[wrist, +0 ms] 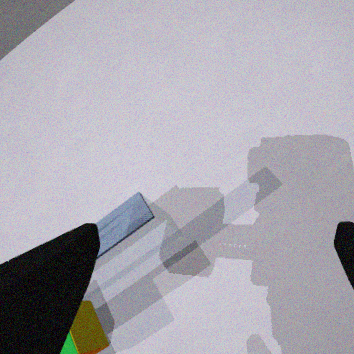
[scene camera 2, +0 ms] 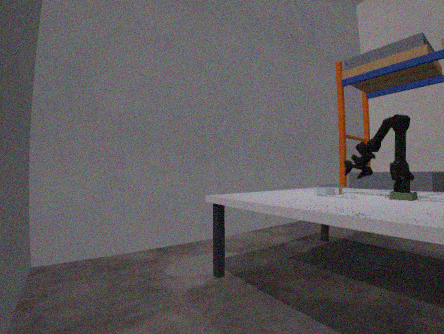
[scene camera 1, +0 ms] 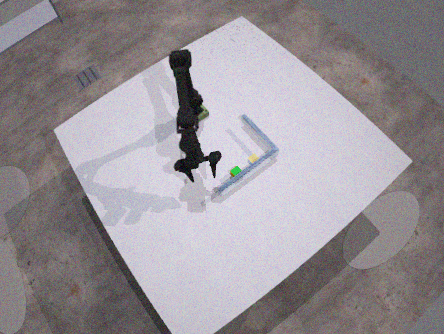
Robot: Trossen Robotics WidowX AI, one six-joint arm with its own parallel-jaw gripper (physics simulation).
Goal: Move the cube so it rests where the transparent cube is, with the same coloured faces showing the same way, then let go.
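Where they show: gripper, fingertip midpoint: (wrist: 217,234) (scene camera 2: 351,176) (scene camera 1: 204,180); arm's base, link origin: (scene camera 2: 402,192) (scene camera 1: 195,110).
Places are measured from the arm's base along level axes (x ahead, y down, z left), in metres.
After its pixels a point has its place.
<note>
The solid cube (scene camera 1: 235,171) @[z -0.109, x 0.364, y -0.004 m] (wrist: 89,327) @[z -0.124, x 0.360, y 0.019 m] stands on the table along the inner side of the long blue wall. Its top looks green in scene camera 1. In the wrist view it shows a dark yellow face, a green face and a sliver of orange, partly hidden by the left finger. The transparent cube (scene camera 1: 253,158) @[z -0.011, x 0.380, y -0.004 m], pale yellow on top, stands farther along the same wall, nearer the corner, apart from the solid cube. My gripper (scene camera 1: 204,179) @[z -0.242, x 0.321, y -0.072 m] (scene camera 2: 353,175) @[z -0.242, x 0.321, y -0.072 m] (wrist: 217,234) @[z -0.242, x 0.321, y -0.072 m] is open and empty, above the table; in scene camera 1 it appears left of the solid cube.
A low, see-through blue L-shaped wall (scene camera 1: 260,133) @[z 0.095, x 0.328, y -0.024 m] (wrist: 125,220) @[z -0.208, x 0.379, y -0.024 m] borders the cubes on two sides; its long arm ends near the gripper. The arm's green base (scene camera 1: 203,114) @[z 0.011, x 0.047, y 0.000 m] (scene camera 2: 403,196) @[z 0.052, x -0.010, y 0.018 m] is on the white table (scene camera 1: 300,215) @[z -0.064, x 0.690, y 0.036 m] (scene camera 2: 270,200) @[z 0.456, x 0.502, y 0.036 m]. An orange and blue rack (scene camera 2: 341,125) stands behind.
</note>
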